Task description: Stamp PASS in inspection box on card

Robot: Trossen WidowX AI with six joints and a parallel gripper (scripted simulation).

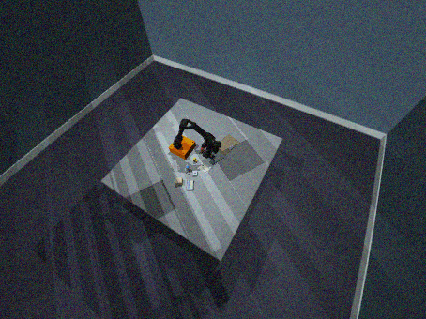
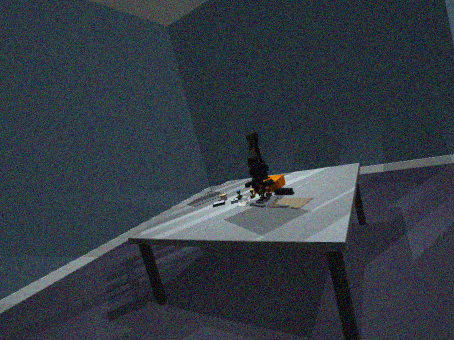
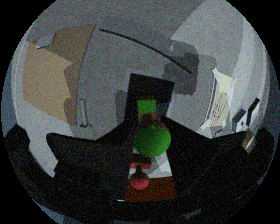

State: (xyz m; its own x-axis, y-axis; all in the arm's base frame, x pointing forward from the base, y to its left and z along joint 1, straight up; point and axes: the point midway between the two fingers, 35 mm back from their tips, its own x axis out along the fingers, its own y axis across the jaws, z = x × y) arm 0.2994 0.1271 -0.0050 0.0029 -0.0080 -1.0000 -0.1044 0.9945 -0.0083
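Right now my gripper tip is right at the green-knob stamp. The rest, counted from my gripper tip: dark rectangular pad: 30 mm below; then white card: 140 mm to the right, 40 mm below, 30 mm ahead; then red-knobbed stamp: 100 mm behind, 20 mm below.
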